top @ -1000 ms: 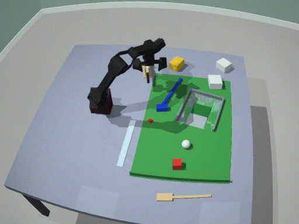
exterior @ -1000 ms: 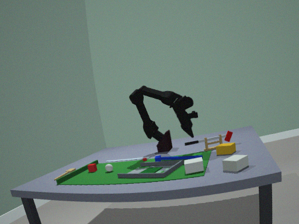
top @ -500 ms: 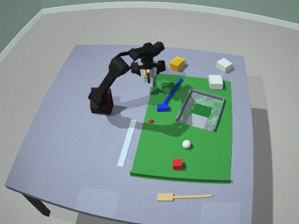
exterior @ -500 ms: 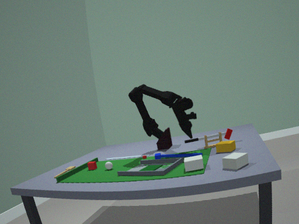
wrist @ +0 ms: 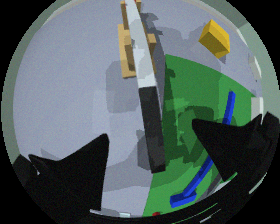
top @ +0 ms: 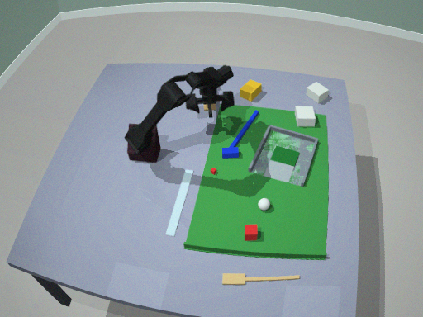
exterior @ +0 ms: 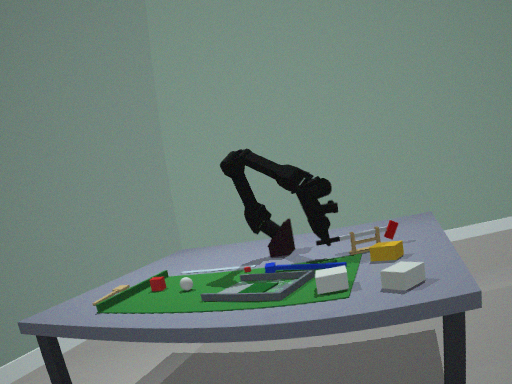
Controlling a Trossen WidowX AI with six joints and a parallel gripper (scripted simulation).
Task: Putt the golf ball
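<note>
The small red cube lies 28 cm to the right of my gripper tip, 5 cm ahead of it and 4 cm below it. From my gripper tip the other things lie so: blue putter 14 cm ahead, 8 cm to the right, 3 cm below; yellow block 20 cm to the left, 15 cm ahead, 3 cm below; small wooden rack 13 cm to the left, 3 cm behind, 2 cm below.
</note>
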